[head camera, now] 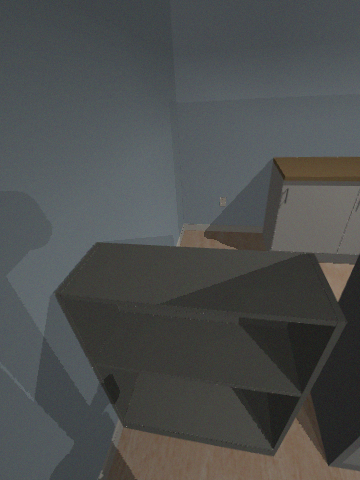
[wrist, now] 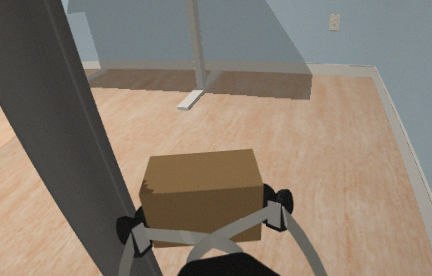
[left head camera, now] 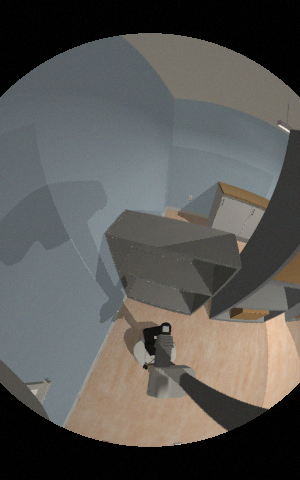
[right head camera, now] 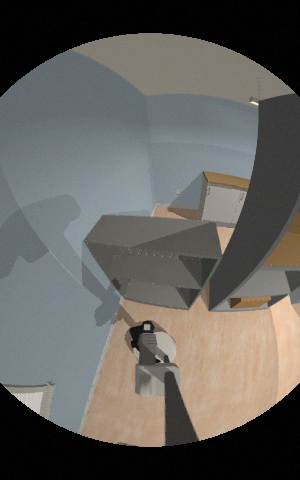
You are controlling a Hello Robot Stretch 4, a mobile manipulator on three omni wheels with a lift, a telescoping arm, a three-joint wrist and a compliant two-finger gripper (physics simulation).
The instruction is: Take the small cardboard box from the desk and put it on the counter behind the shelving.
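Places are measured from the robot's base along level axes (x ahead, y left, z up), in millimetres.
Where they show: gripper, between the fingertips: (wrist: pixel 208 210); robot's base, origin of its link: (right head camera: pixel 155 348).
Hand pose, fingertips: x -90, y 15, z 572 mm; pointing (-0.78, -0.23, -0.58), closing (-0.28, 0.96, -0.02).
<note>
Each offset is from my fingertips to the top centre of the thing. "pt": to the spot under its first point. Level surfaces: height alone.
The small cardboard box @[dz +57, dx +7, dy +0 mm] (wrist: pixel 202 172) is brown and upright in the lower middle of the wrist view. My gripper (wrist: pixel 208 210) is shut on it, one black fingertip at each side, and holds it above the wooden floor. The fingers and box cannot be made out clearly in the head views. The counter @[dz +311 mm] (head camera: pixel 320 168) (left head camera: pixel 242 193) (right head camera: pixel 225 180) has a wooden top and white doors, and stands at the right by the far wall. The low grey shelving (head camera: pixel 150 265) (left head camera: pixel 150 225) (right head camera: pixel 145 231) stands between me and the far wall, in front of the counter's left side.
A tall dark shelf unit (head camera: pixel 345 380) (left head camera: pixel 267 225) (right head camera: pixel 255 200) stands right of the low shelving. A blue-grey wall (head camera: pixel 90 125) runs along the left. The wrist view shows my dark mast (wrist: pixel 65 125) at left and a white leg @[pt dz -255, dx -1649, dy -354 mm] (wrist: pixel 196 45) with a foot farther back.
</note>
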